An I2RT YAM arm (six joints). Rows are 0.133 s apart.
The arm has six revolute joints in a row. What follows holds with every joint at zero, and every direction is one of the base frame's.
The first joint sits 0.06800 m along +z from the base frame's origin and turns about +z.
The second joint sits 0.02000 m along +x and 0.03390 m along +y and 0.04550 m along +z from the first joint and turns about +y.
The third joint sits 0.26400 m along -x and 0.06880 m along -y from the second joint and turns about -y.
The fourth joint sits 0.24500 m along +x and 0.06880 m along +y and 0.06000 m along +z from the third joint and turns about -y.
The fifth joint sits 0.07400 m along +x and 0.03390 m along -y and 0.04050 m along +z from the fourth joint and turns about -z.
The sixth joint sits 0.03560 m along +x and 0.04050 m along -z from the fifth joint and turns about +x.
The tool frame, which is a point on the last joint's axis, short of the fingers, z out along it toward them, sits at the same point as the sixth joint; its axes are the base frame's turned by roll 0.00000, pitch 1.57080 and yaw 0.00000 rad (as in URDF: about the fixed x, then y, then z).
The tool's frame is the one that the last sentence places.
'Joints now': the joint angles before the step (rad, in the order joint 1, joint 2, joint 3, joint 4, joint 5, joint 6). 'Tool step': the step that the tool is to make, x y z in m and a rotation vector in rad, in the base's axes. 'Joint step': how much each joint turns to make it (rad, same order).
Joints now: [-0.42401 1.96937 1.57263 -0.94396 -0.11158 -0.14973]
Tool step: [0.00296 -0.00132 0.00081 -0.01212 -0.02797 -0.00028]
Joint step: [0.00000 0.00001 0.00001 0.03053 -0.00038 0.00039]
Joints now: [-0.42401 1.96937 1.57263 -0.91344 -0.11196 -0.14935]
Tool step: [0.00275 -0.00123 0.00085 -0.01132 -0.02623 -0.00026]
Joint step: [-0.00001 0.00001 0.00001 0.02861 -0.00039 0.00037]
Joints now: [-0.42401 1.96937 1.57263 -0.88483 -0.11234 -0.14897]
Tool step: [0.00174 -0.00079 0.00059 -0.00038 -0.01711 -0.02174]
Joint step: [-0.00001 -0.00002 -0.00002 0.01832 -0.00001 0.02288]
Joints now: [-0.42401 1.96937 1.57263 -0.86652 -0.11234 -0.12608]
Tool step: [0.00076 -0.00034 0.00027 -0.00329 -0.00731 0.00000]
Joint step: [0.00001 -0.00001 -0.00001 0.00802 -0.00001 0.00001]
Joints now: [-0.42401 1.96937 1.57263 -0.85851 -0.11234 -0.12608]
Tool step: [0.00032 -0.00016 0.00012 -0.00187 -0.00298 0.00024]
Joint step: [0.00000 -0.00001 0.00001 0.00343 0.00038 -0.00038]
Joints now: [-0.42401 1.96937 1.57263 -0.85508 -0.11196 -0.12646]
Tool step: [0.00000 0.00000 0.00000 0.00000 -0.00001 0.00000]
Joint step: [0.00000 0.00000 -0.00001 0.00001 0.00000 0.00000]
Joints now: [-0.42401 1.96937 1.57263 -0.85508 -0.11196 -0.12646]
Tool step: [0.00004 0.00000 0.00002 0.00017 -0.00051 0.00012]
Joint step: [0.00001 -0.00002 -0.00001 0.00038 -0.00038 0.00001]
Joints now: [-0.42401 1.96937 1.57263 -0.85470 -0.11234 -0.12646]
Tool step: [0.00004 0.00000 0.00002 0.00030 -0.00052 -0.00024]
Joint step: [0.00001 -0.00002 -0.00001 0.00038 -0.00039 0.00039]
